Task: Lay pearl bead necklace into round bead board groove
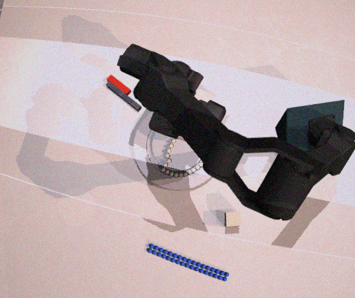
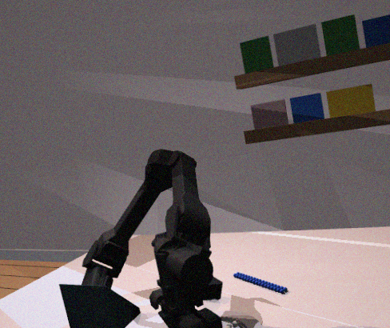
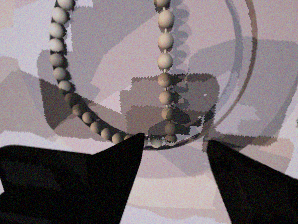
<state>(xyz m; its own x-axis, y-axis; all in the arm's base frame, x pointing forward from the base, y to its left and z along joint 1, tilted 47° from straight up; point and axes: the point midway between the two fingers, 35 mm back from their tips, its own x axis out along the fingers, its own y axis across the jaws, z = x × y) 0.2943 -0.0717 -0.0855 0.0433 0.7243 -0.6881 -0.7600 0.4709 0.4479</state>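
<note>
My gripper tip is now 20 mm short of the round bead board, 60 mm to the right of it and 10 mm above it. Also, from my gripper tip: small beige cube 60 mm behind, 250 mm to the left; then grey block 130 mm ahead, 100 mm to the right, 10 mm below.
</note>
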